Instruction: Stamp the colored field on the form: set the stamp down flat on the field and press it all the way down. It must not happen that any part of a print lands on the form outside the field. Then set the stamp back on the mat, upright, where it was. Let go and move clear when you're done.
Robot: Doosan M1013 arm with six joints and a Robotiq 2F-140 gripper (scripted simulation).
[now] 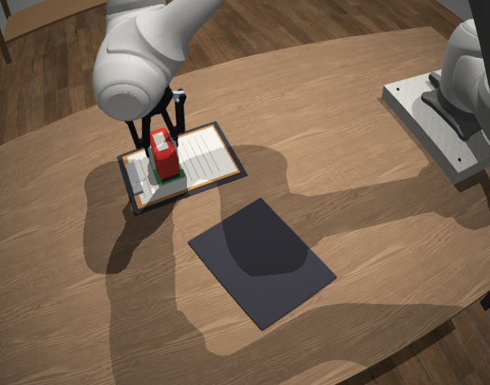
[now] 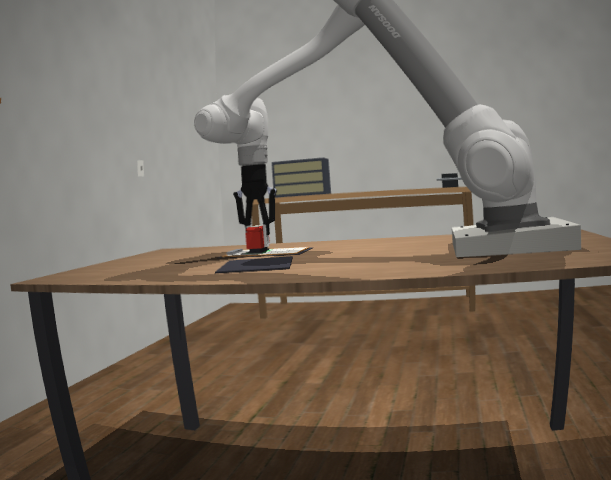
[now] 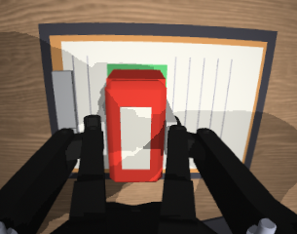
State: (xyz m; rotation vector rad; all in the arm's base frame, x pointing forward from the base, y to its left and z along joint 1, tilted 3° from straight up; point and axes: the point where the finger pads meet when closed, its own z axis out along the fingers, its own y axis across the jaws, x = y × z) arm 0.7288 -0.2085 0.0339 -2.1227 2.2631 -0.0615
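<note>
Now: the clipboard 1 cm behind my hand, 1 cm to the left of it and 5 cm below it. Also, from my hand: mat: 7 cm behind, 30 cm to the left, 5 cm below; then red stamp: 1 cm below.
</note>
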